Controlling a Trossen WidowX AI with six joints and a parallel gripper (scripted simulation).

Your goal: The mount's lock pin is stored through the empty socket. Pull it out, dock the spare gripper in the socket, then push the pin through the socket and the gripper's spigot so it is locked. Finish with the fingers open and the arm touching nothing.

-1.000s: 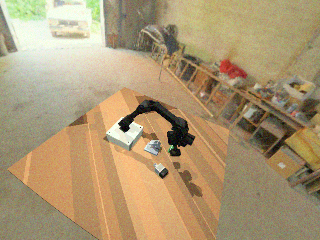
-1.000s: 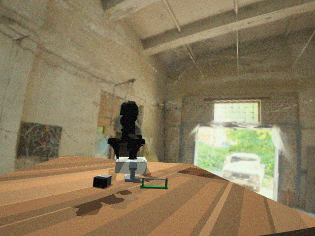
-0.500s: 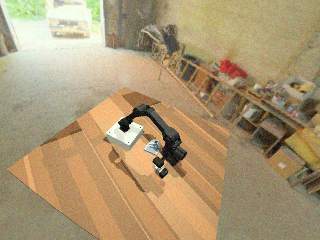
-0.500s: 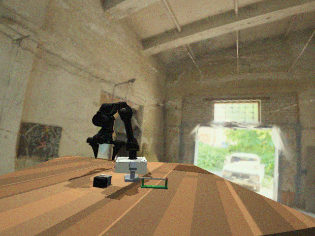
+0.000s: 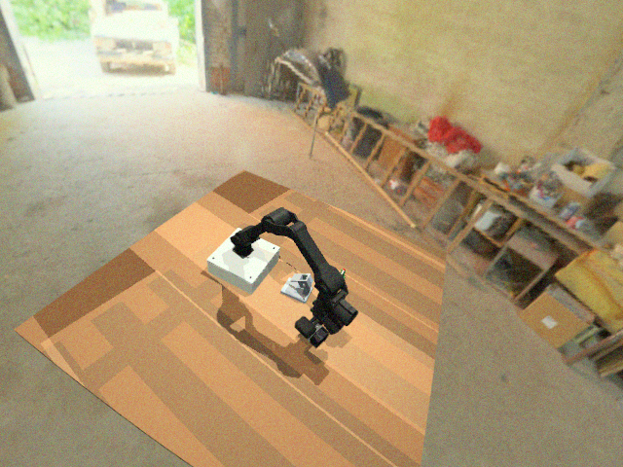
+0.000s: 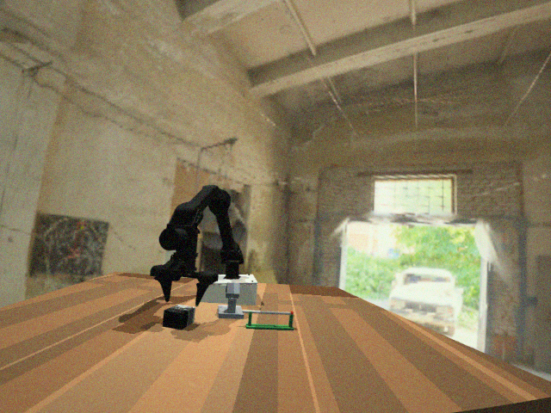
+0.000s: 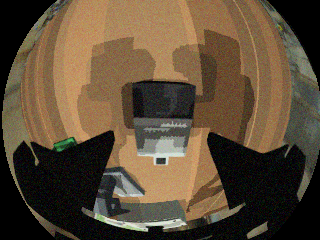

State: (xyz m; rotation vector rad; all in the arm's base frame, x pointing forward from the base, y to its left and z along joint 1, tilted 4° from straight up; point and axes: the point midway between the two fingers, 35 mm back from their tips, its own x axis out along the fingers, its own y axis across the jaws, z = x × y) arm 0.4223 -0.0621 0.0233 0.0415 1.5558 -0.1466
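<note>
Now: the spare gripper 3 cm below my gripper tip and 1 cm behind it. Also, from my gripper tip: green cradle 25 cm to the left, 6 cm behind, 3 cm below; then socket 15 cm behind, 12 cm to the left.
</note>
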